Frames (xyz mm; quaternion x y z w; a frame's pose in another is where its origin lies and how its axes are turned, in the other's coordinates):
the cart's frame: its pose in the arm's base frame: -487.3 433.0 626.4 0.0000 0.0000 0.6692 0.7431
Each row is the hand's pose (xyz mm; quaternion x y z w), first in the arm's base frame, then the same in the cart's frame.
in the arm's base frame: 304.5 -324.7 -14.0 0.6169 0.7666 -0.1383 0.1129
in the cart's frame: -670.9 -866.6 -640.4 -0.9714 -0.1568 0.1783 0.0087
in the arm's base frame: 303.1 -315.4 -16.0 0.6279 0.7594 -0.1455 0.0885
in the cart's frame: -661.8 -864.2 -642.4 -0.9748 -0.1441 0.1673 0.0316
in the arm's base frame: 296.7 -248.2 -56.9 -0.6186 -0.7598 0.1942 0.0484
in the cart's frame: -595.7 -850.8 -683.3 -0.9681 -0.1506 0.1119 0.1659
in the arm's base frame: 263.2 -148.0 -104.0 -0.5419 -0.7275 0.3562 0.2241
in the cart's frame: -499.5 -807.0 -730.4 -0.8895 -0.1780 0.1147 0.4049
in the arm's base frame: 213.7 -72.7 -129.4 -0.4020 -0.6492 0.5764 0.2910
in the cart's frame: -429.8 -749.9 -755.8 -0.7332 -0.2134 0.2336 0.6020
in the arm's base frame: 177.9 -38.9 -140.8 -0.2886 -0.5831 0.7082 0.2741
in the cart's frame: -399.9 -710.8 -767.2 -0.6047 -0.2402 0.3428 0.6776
